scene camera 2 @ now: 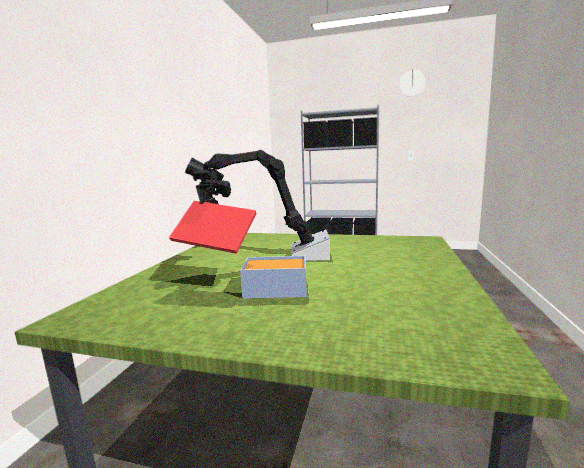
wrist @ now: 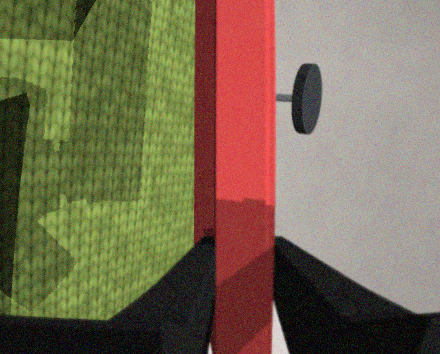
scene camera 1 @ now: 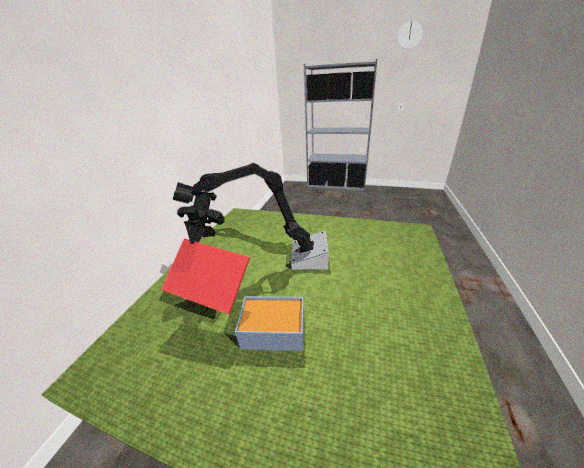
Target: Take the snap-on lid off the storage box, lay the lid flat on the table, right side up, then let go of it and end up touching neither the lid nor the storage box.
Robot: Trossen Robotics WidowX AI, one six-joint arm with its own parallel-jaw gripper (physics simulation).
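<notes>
The red lid is in the air above the table's left part, left of and behind the storage box. It is tilted, its smooth face towards the scene cameras and its near edge lower. My gripper is shut on its far edge, one finger on each side in the wrist view. The fingertips are small in the scene views. The grey-blue storage box stands upright and open on the green table, orange inside. Lid and box look apart.
The arm's grey base stands behind the box. A white wall rises along the table's left side. A dark disc on a thin stalk shows right of the lid in the wrist view; I cannot tell what it is.
</notes>
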